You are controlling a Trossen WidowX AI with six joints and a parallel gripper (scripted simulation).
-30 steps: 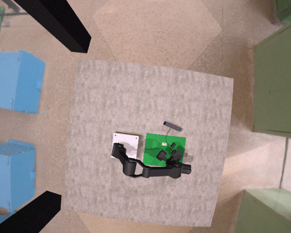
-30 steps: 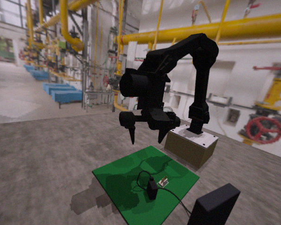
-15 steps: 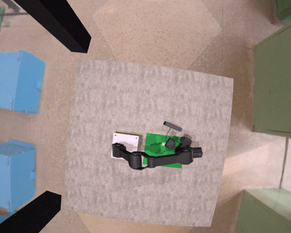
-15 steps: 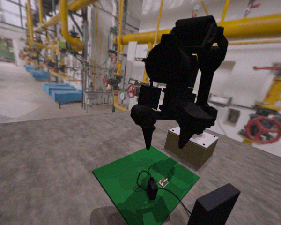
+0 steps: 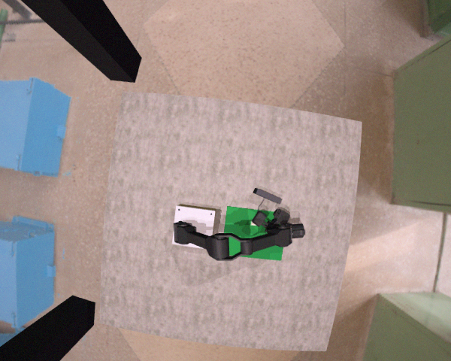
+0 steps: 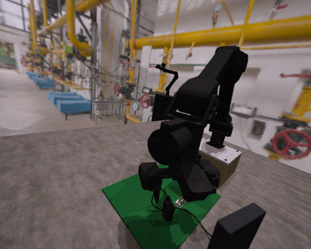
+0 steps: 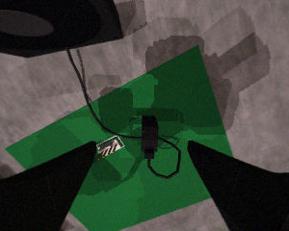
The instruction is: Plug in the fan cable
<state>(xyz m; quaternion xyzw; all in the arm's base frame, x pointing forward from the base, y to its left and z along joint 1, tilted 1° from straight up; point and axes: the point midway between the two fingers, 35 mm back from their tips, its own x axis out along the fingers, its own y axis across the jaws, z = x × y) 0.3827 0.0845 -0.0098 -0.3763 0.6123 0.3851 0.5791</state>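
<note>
My gripper tip is now 3 cm above the black fan plug, 1 cm to the left of it and 1 cm short of it. From my gripper tip the other things lie so: black fan 12 cm to the left, 4 cm behind; green board 7 cm to the right, 7 cm below, 5 cm behind; four-pin header 6 cm below, 6 cm behind, 1 cm to the right.
</note>
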